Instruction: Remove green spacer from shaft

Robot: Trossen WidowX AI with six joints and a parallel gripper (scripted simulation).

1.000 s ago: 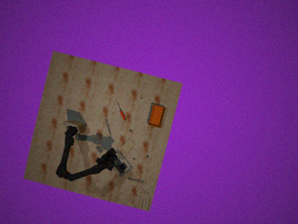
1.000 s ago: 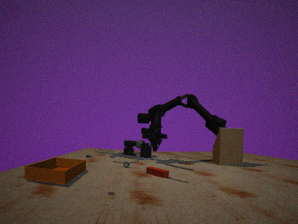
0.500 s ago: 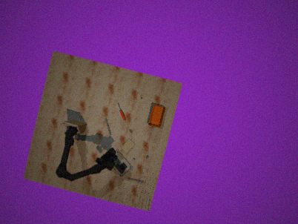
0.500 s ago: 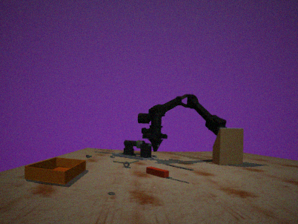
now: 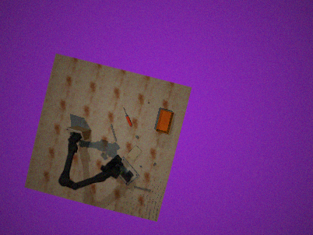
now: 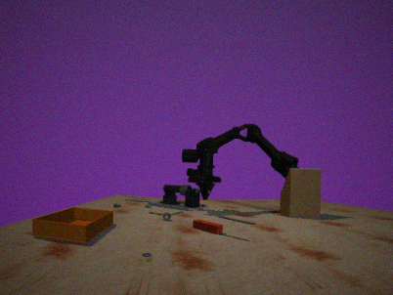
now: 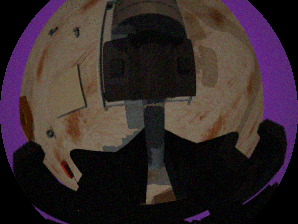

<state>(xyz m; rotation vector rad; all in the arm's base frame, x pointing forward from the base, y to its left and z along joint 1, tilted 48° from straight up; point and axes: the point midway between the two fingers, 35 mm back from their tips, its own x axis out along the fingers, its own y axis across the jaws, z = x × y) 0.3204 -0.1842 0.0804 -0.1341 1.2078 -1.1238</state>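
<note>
Right now the shaft is 6 cm ahead of my gripper tip, 4 cm to the right of it and 3 cm above it. The rest, counted from my gripper tip: red-handled screwdriver (2 cm ahead, 42 cm to the left, 4 cm below); green spacer (9 cm ahead, 7 cm to the right, 3 cm above); orange tray (37 cm ahead, 44 cm to the left, 4 cm below).
</note>
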